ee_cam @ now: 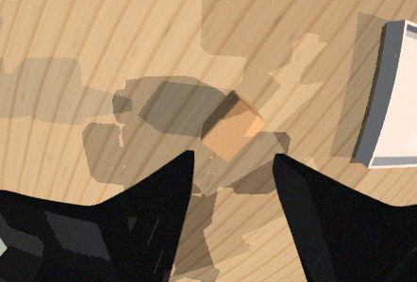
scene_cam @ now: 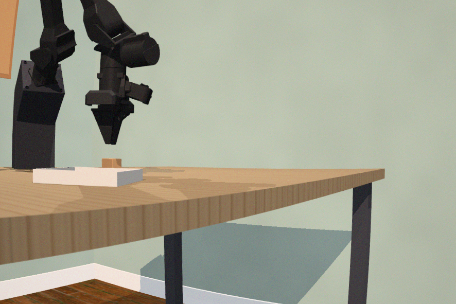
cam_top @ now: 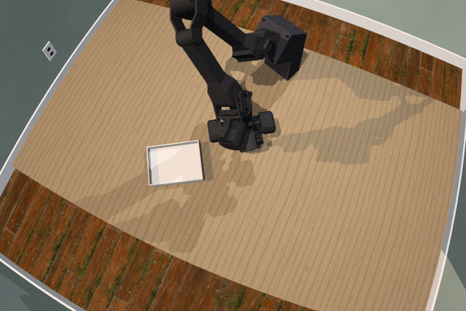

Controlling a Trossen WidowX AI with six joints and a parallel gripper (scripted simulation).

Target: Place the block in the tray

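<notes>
My hand is 8 cm above the wooden block. From my hand the other things lie so: white tray (12 cm ahead, 19 cm to the right, 9 cm below).
</notes>
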